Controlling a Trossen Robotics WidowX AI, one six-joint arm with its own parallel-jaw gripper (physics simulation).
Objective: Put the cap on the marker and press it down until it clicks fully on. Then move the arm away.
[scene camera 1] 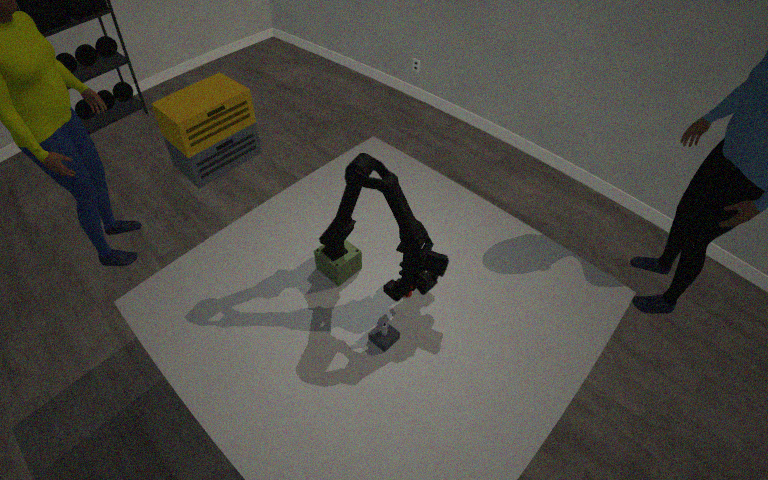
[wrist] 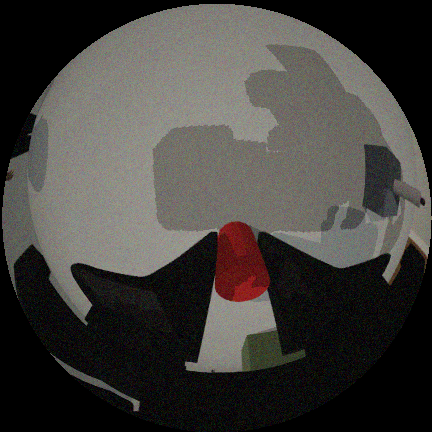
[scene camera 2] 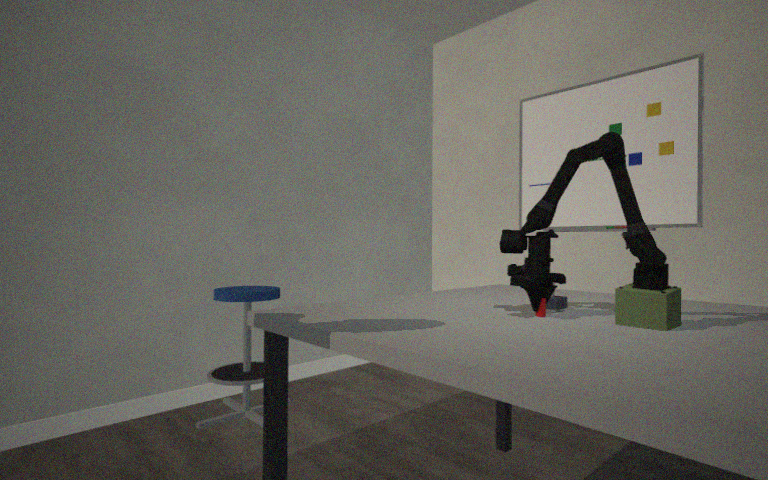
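Seen in the pictures: gripper, fingertip midpoint: (scene camera 1: 409,293) (wrist: 237,238) (scene camera 2: 538,310); arm's base at its link origin: (scene camera 1: 334,251) (scene camera 2: 651,287).
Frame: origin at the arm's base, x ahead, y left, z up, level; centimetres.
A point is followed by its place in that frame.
Observation:
The red cap (scene camera 1: 408,294) {x 24.7, y 9.8, z -7.7 cm} (scene camera 2: 542,307) {x 22.7, y 11.2, z -6.6 cm} (wrist: 241,272) {x 24.6, y 10.6, z -4.4 cm} is between the fingers of my gripper (scene camera 2: 537,309) {x 24.4, y 10.5, z -7.8 cm} (wrist: 237,238) {x 24.4, y 10.5, z -7.8 cm}, which is shut on it. In scene camera 2 the cap leans slightly, with its lower end at table height; the fingers partly hide it. In scene camera 1 the arm hides most of it. The light grey marker (scene camera 1: 384,324) {x 30.7, y -6.7, z -0.5 cm} (wrist: 408,191) stands upright in a dark square block (scene camera 1: 384,337) {x 31.8, y -7.5, z -5.7 cm} (scene camera 2: 558,302) {x 27.1, y -4.5, z -6.9 cm} (wrist: 380,175) {x 30.8, y -3.2, z -6.7 cm}. Its tip is dark in the wrist view. The marker and block are apart from my gripper, towards the right in the wrist view.
The arm's green base block (scene camera 1: 338,263) {x 5.0, y -2.5, z 0.3 cm} (scene camera 2: 647,307) {x -1.5, y 6.3, z -4.1 cm} (wrist: 263,350) {x 5.8, y 4.4, z -5.4 cm} stands on the pale table (scene camera 1: 396,418) {x 51.4, y -21.4, z -9.1 cm} (scene camera 2: 566,362) {x -6.0, y 50.2, z -9.1 cm}. Shadows of the arm lie around the dark block. Two people stand beyond the table, and a blue stool (scene camera 2: 246,293) is beside it.

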